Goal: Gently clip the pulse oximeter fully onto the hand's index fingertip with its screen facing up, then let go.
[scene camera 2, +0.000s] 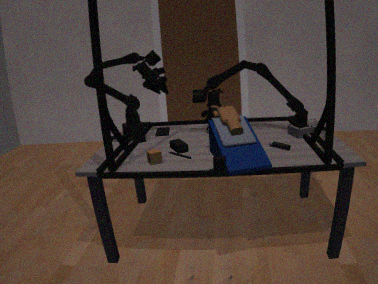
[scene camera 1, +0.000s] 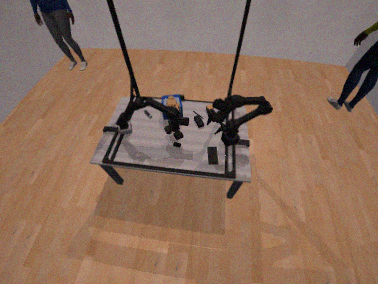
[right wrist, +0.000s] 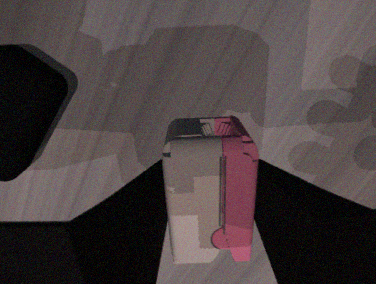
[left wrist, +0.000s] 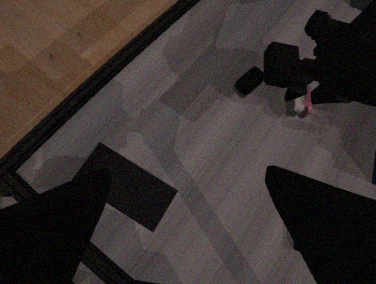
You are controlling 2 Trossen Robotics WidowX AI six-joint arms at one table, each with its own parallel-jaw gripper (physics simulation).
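Pixels of known places: left gripper, between the fingertips: [scene camera 2: 164,93] [scene camera 1: 210,129] [left wrist: 189,175]; right gripper, between the fingertips: [right wrist: 206,167] [left wrist: 294,100]; left arm's base, origin of its link: [scene camera 2: 132,123] [scene camera 1: 231,134]; right arm's base, origin of its link: [scene camera 2: 300,125] [scene camera 1: 124,126].
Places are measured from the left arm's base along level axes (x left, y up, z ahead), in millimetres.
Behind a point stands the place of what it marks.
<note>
The white and pink pulse oximeter [right wrist: 210,200] {x -198, y -43, z 380 mm} [left wrist: 306,102] {x -204, y -43, z 363 mm} is between the fingers of my right gripper [right wrist: 206,167] {x -199, y -69, z 378 mm} [scene camera 1: 175,133] {x -199, y -69, z 378 mm} [scene camera 2: 210,113], which is shut on it. It is held above the table, its white-pink seam facing the right wrist camera; its screen cannot be made out. The tan hand [scene camera 2: 230,117] {x -463, y 66, z 318 mm} [scene camera 1: 173,104] {x -378, y 91, z 329 mm} lies on a grey pad on a blue wedge. In scene camera 2 the right gripper is just behind the hand's finger end; the index fingertip is not distinct. My left gripper [left wrist: 189,175] {x -8, y 135, z 185 mm} [scene camera 1: 213,126] {x -8, y 135, z 185 mm} [scene camera 2: 164,90] {x -8, y 135, z 185 mm} is open and empty, raised over the table.
The blue wedge [scene camera 2: 250,159] {x -648, y -56, z 291 mm} stands at the table edge. A small black block [scene camera 1: 177,145] {x -98, y -63, z 404 mm} [left wrist: 249,81] {x -108, y -62, z 394 mm} lies near the right gripper. A flat black rectangle [scene camera 1: 212,155] {x 71, y -87, z 184 mm} [left wrist: 132,187] {x 56, y -87, z 180 mm}, a black box [scene camera 2: 178,146] {x -324, y -61, z 128 mm}, a pen [scene camera 2: 180,155] {x -364, y -90, z 118 mm}, an orange cube [scene camera 2: 154,157] {x -391, y -64, z -5 mm} and a dark cylinder [scene camera 2: 280,146] {x -543, y -81, z 526 mm} lie around.
</note>
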